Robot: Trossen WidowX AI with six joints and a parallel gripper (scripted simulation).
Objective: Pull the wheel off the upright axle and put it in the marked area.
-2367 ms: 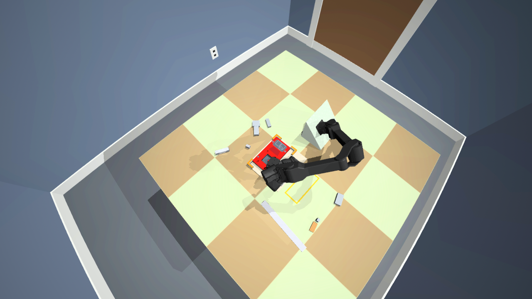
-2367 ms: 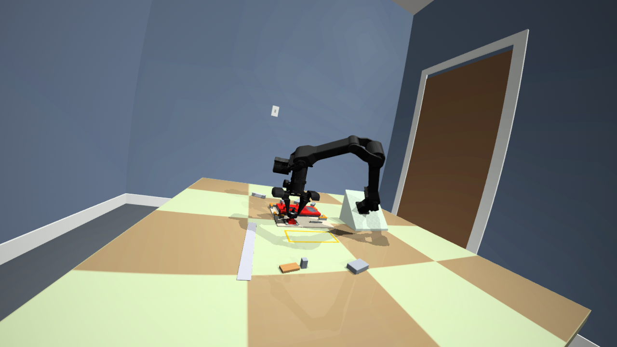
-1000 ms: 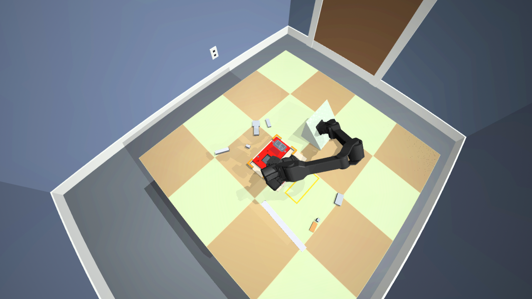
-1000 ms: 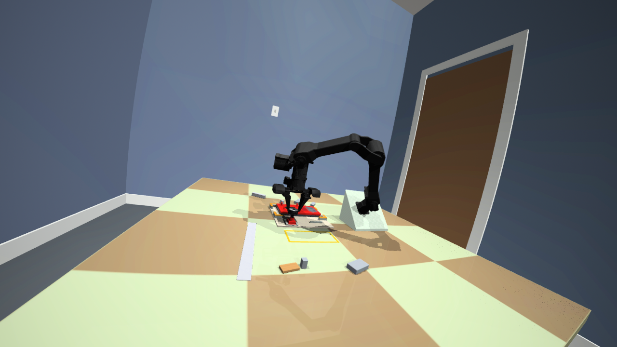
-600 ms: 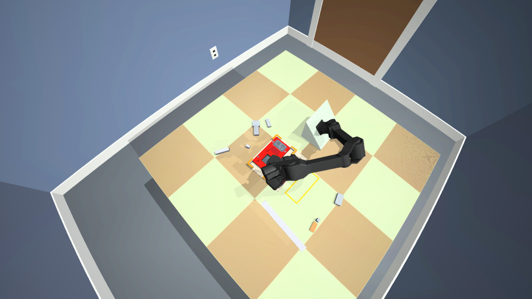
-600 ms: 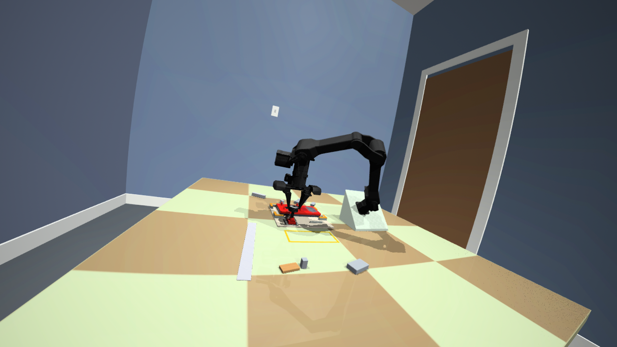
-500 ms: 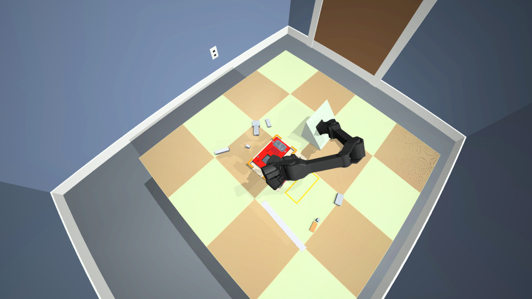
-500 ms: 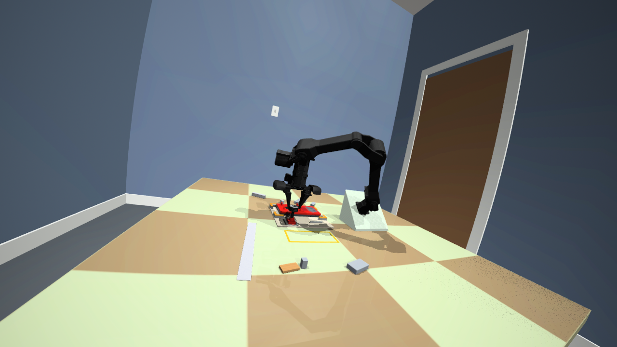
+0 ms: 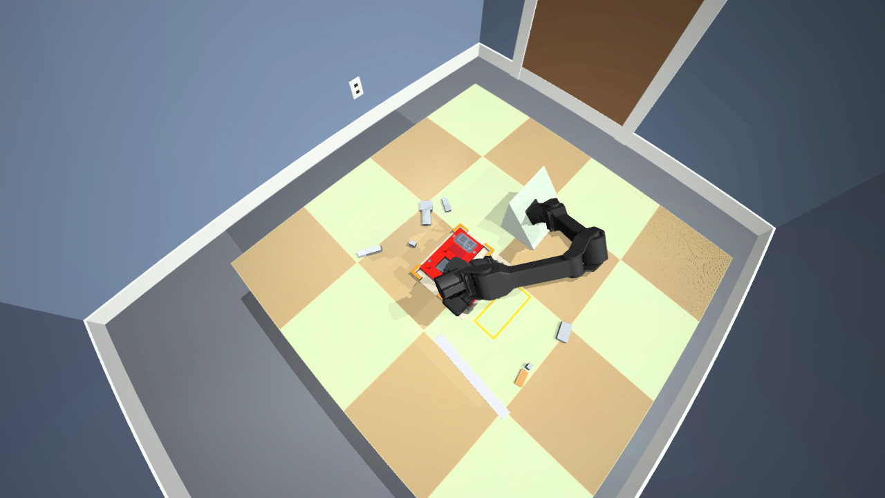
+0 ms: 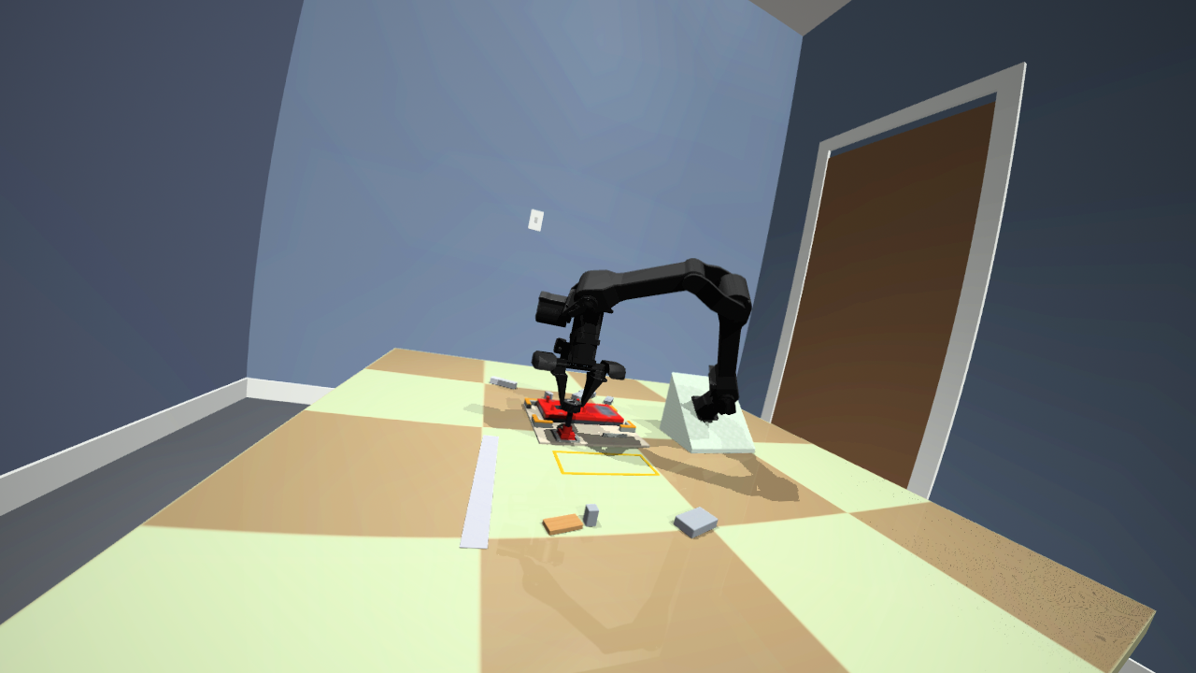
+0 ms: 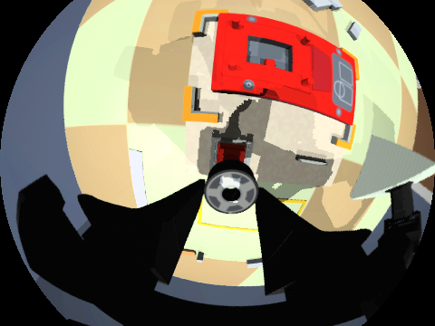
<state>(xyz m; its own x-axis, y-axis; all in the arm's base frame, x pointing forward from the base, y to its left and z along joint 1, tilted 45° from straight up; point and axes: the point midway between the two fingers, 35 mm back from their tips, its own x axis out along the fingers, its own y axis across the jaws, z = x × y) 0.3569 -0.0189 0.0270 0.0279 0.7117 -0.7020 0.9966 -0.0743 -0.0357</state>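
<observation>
The grey mount lies 40 mm below my gripper tip. From my gripper tip the other things lie so: wheel right at my gripper tip; then long white strip 180 mm ahead, 150 mm to the left, 70 mm below; then small grey block 270 mm to the left, 60 mm below, 50 mm ahead.
</observation>
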